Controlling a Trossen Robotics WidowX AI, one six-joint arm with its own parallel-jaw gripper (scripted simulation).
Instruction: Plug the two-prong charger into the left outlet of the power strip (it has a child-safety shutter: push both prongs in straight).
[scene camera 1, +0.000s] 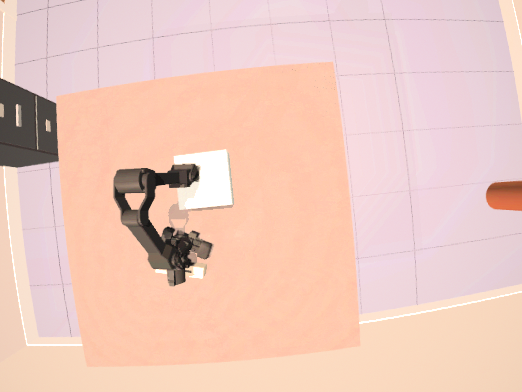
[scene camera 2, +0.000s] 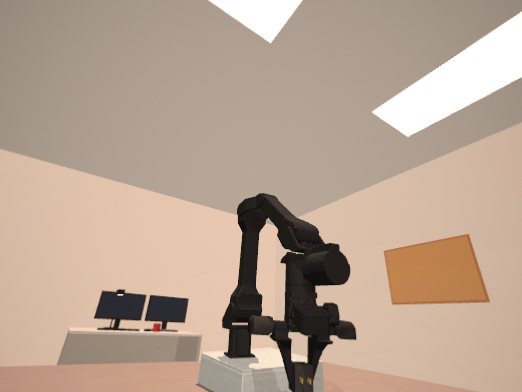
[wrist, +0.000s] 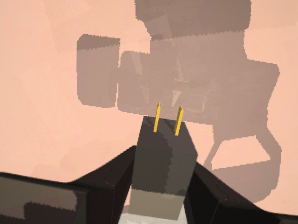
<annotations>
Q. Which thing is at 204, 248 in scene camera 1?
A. The gripper.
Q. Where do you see a two-prong charger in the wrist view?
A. At 165, 156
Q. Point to the gripper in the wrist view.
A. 158, 154
</annotations>
